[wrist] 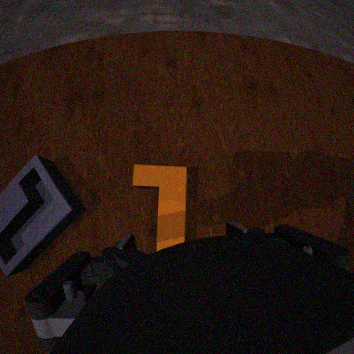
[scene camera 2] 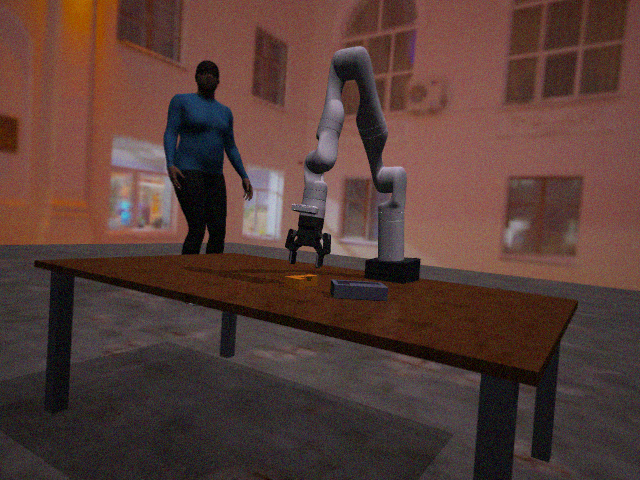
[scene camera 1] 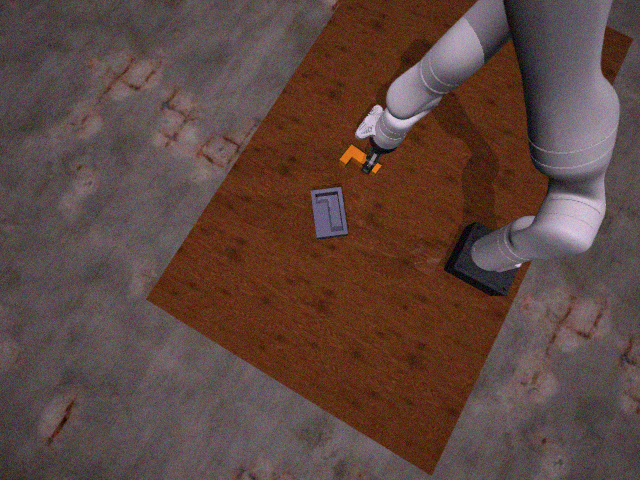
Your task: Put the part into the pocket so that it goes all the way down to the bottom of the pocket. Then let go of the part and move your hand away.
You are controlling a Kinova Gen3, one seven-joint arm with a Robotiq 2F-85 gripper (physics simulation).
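Seen in the pictures: gripper, fingertip midpoint: (wrist: 181, 239) (scene camera 2: 304, 266) (scene camera 1: 372, 156); arm's base, link origin: (scene camera 2: 390, 259) (scene camera 1: 488, 253).
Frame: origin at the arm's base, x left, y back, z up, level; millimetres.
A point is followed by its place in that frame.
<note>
The orange L-shaped part (scene camera 1: 353, 153) {x -58, y -462, z -42 mm} (scene camera 2: 301, 280) {x -19, y -479, z -45 mm} (wrist: 171, 200) {x -62, y -444, z -41 mm} lies flat on the table. The grey-blue block (scene camera 1: 320, 221) {x 169, y -428, z -35 mm} (scene camera 2: 359, 291) {x 159, y -460, z -50 mm} (wrist: 51, 214) {x 100, y -427, z -67 mm} lies apart from it, at the left edge of the wrist view, where part of it is cut off. Its L-shaped pocket (scene camera 1: 336, 217) {x 127, y -399, z -66 mm} is empty and faces up. My gripper (scene camera 1: 366, 169) (scene camera 2: 306, 264) {x -69, y -407, z -14 mm} (wrist: 181, 239) {x -69, y -407, z -14 mm} is open and empty, above the long arm of the part, with a gap below the fingertips in scene camera 2. In the wrist view the hand hides the near end of that arm.
The wooden table (scene camera 1: 310, 320) {x 415, y -298, z -72 mm} (scene camera 2: 454, 325) {x 435, y -530, z -72 mm} (wrist: 165, 100) {x -57, y -593, z -72 mm} carries the part, the block and the robot's black base (scene camera 1: 478, 263) {x 43, y -15, z 15 mm} (scene camera 2: 391, 270) {x 38, y -62, z -32 mm}. The arm's shadow falls on the table. A person in a blue top (scene camera 2: 200, 134) stands behind the table.
</note>
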